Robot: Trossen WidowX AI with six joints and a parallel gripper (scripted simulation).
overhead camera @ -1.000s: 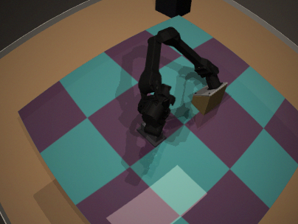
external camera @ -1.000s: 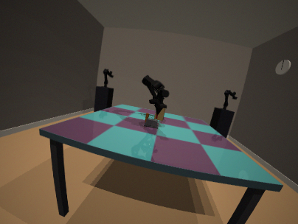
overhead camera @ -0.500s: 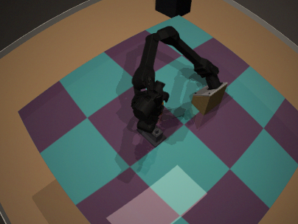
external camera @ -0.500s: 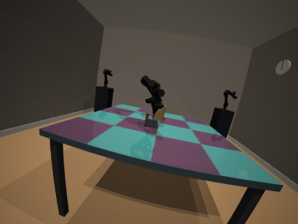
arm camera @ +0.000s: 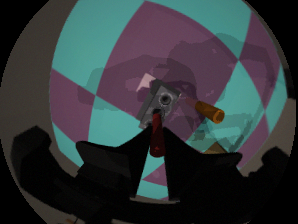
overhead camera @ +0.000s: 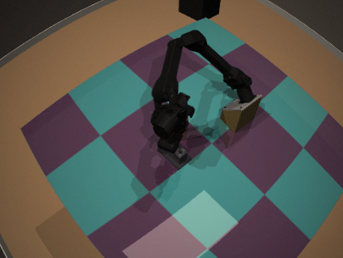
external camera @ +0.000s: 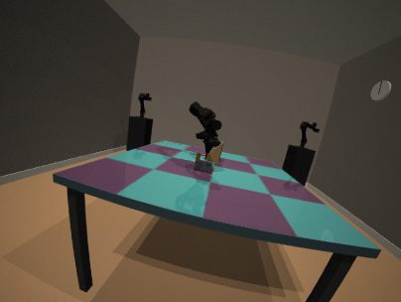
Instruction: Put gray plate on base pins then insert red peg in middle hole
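The gray plate is 70 mm below my gripper tip. From my gripper tip the other things lie so: red peg: right at my gripper tip; then orange peg-like object: 110 mm behind, 70 mm below, 60 mm to the right; then base: 100 mm below.
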